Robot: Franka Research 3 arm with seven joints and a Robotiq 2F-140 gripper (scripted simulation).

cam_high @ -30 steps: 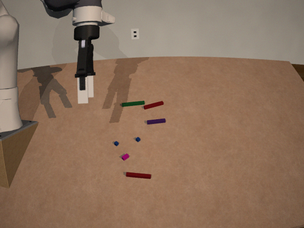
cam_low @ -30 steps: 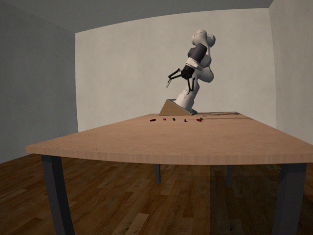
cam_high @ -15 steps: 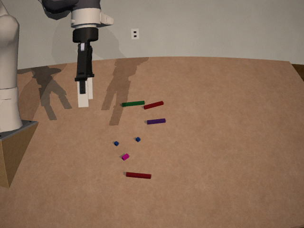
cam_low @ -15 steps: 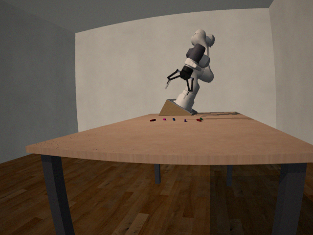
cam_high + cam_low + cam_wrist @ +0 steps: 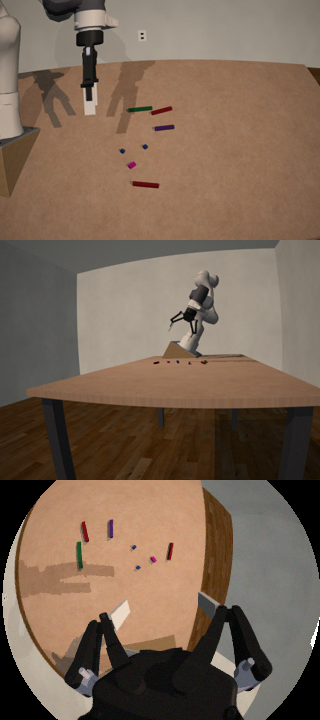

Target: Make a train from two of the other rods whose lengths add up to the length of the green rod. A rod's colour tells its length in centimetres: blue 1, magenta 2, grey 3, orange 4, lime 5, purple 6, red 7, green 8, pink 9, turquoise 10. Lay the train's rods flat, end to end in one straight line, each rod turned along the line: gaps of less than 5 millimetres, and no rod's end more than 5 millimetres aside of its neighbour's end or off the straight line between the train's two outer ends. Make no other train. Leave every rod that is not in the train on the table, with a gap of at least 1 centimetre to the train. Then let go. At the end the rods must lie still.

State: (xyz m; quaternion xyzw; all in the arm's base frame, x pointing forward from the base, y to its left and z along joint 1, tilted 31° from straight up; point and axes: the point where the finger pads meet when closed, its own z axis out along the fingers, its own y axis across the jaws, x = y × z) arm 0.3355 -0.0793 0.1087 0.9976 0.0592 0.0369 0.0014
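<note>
The magenta rod lies 17 cm below my hand, 9 cm ahead of it and 6 cm to the right of it. Also, from my hand: purple rod (19 cm ahead, 17 cm below, 9 cm to the left); green rod (18 cm to the left, 17 cm below, 11 cm ahead).
</note>
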